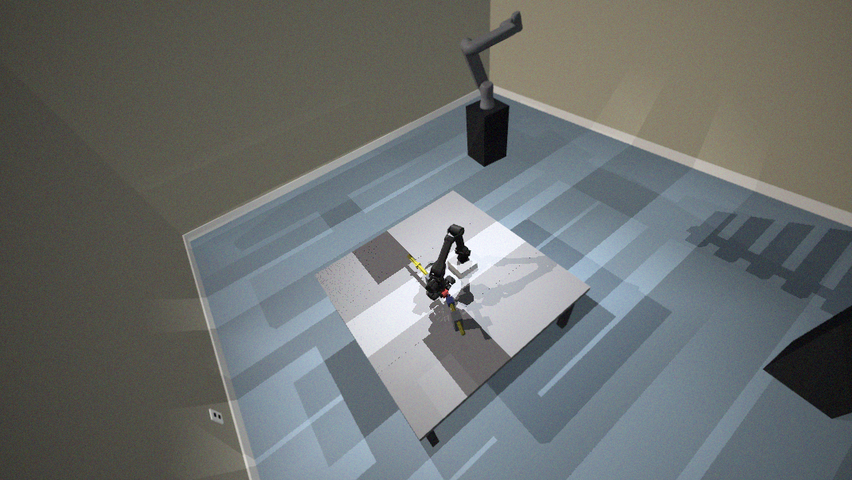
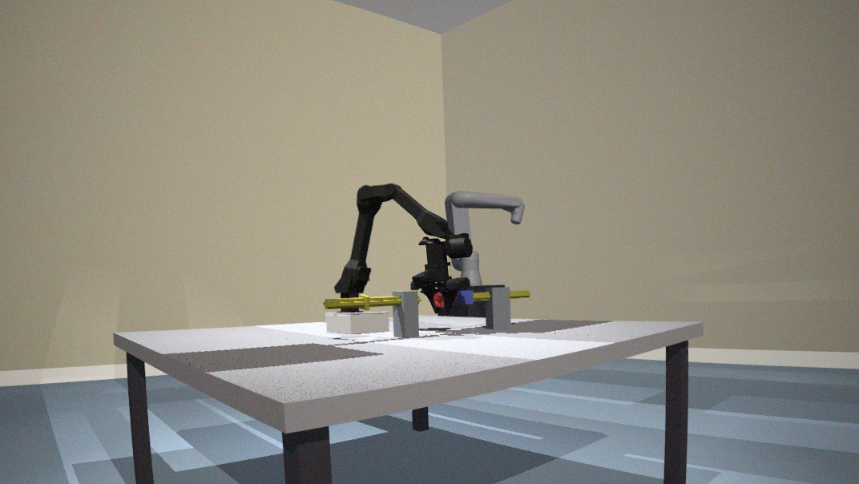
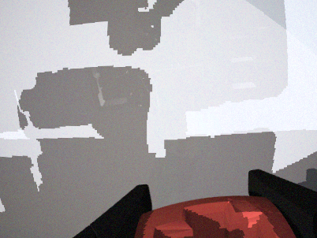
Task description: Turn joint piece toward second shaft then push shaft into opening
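Now: gripper tip 10 mm to the right of the red square joint piece and 40 mm below it.
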